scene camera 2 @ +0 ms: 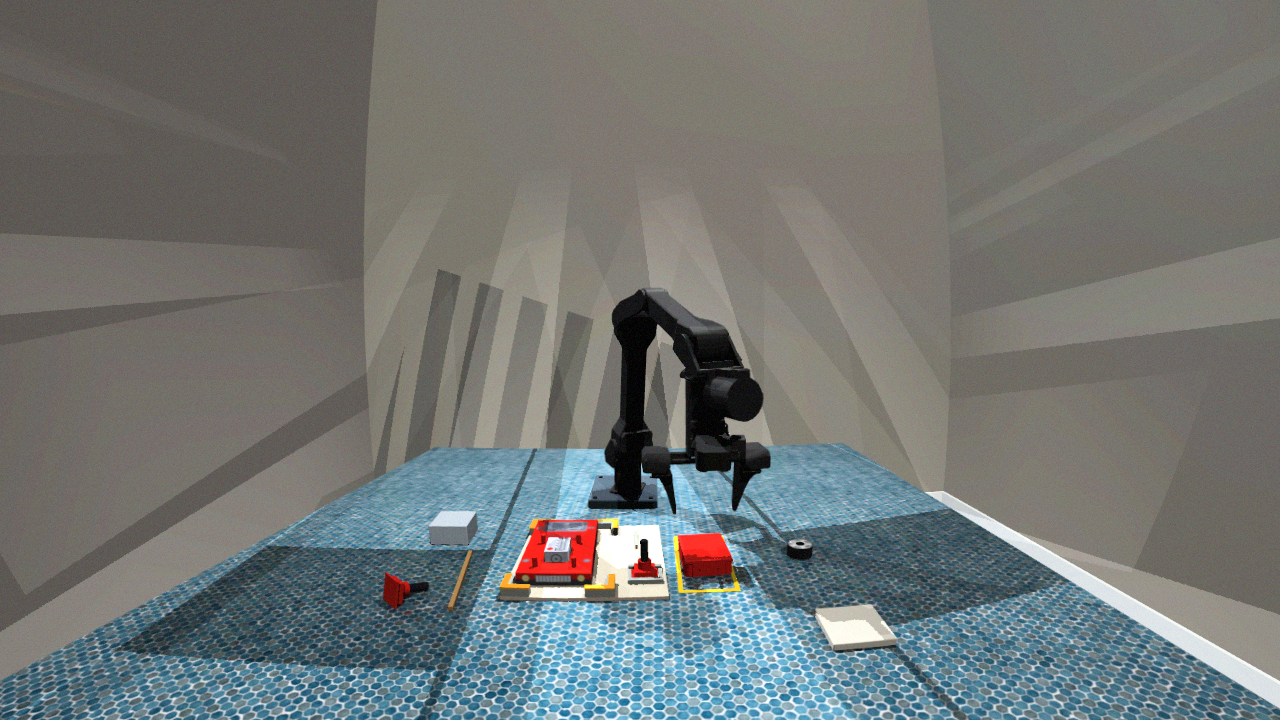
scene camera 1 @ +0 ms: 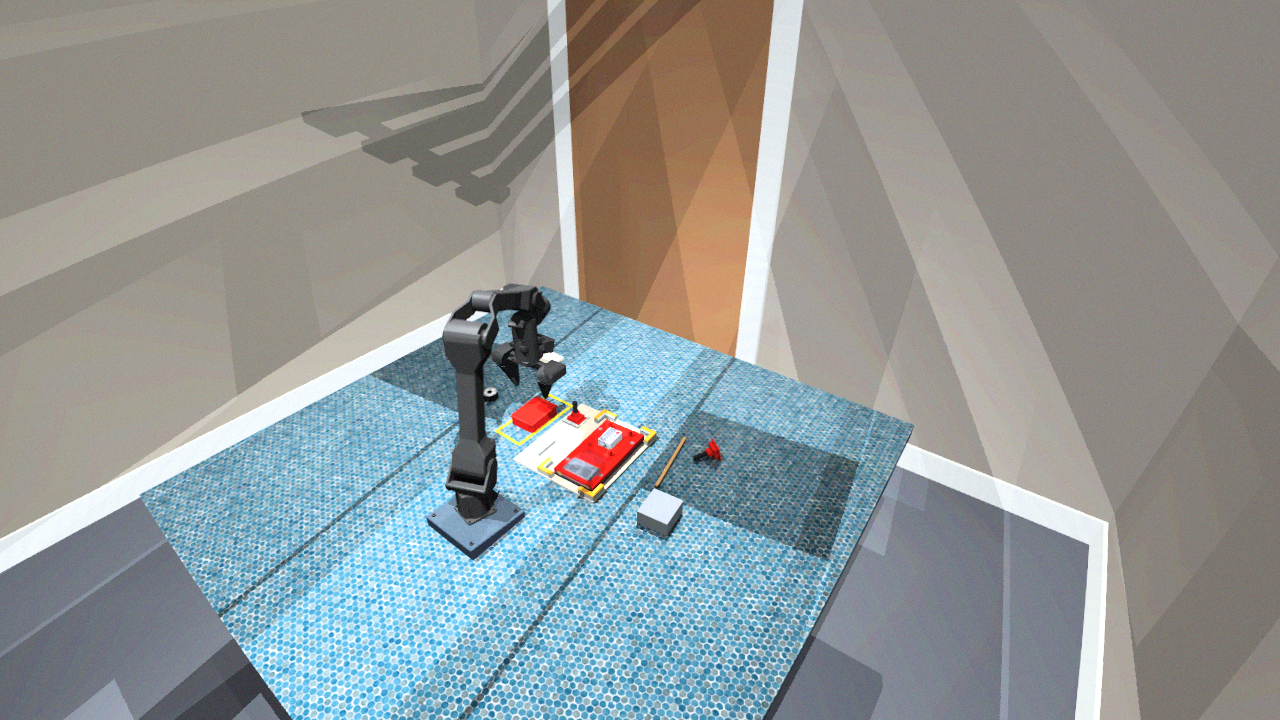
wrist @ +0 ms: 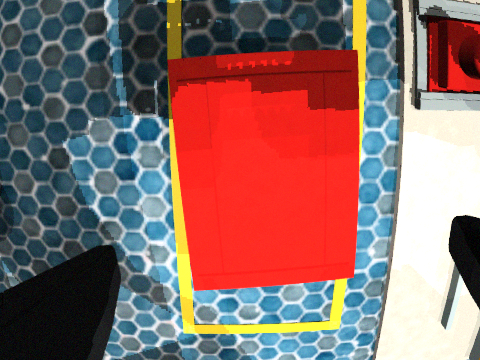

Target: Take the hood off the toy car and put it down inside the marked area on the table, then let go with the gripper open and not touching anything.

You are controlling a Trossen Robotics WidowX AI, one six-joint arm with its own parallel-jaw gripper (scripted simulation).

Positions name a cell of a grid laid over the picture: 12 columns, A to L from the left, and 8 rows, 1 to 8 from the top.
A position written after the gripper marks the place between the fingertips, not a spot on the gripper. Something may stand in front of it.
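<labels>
A red hood is visible in the wrist view (G4), in scene camera 1 (E5) and in scene camera 2 (G7). The gripper can be seen from the same cameras: it appears in the wrist view (H6), in scene camera 1 (E5) and in scene camera 2 (G6).
</labels>
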